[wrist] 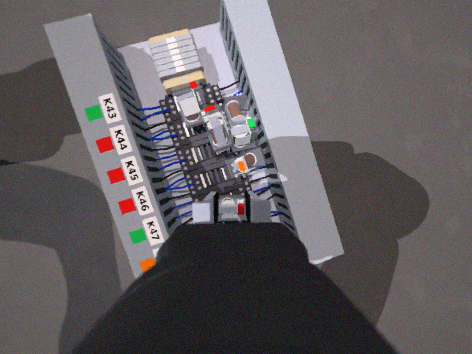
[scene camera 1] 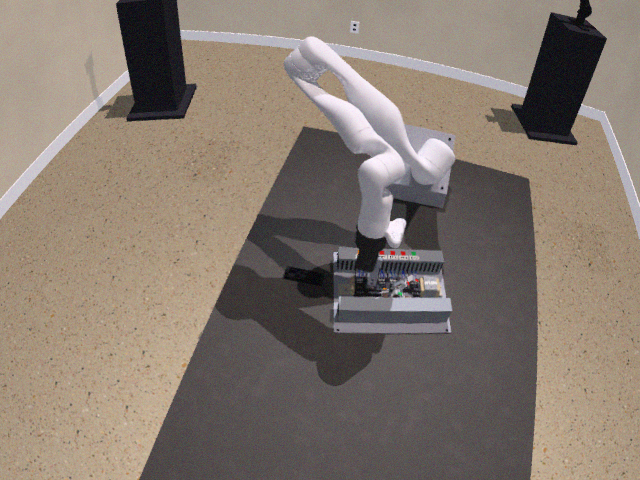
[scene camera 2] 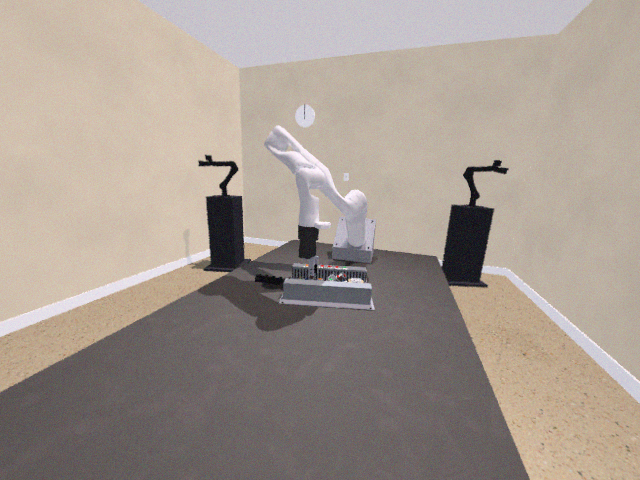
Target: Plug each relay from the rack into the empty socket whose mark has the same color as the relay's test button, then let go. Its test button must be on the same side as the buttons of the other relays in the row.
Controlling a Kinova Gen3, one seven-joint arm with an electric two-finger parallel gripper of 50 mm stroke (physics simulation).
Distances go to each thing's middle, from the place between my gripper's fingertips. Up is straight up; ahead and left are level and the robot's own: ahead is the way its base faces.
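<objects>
Grey panel point(scene camera 1: 338, 277), from my hand: 60 mm to the left, 10 mm behind, 60 mm below.
</objects>
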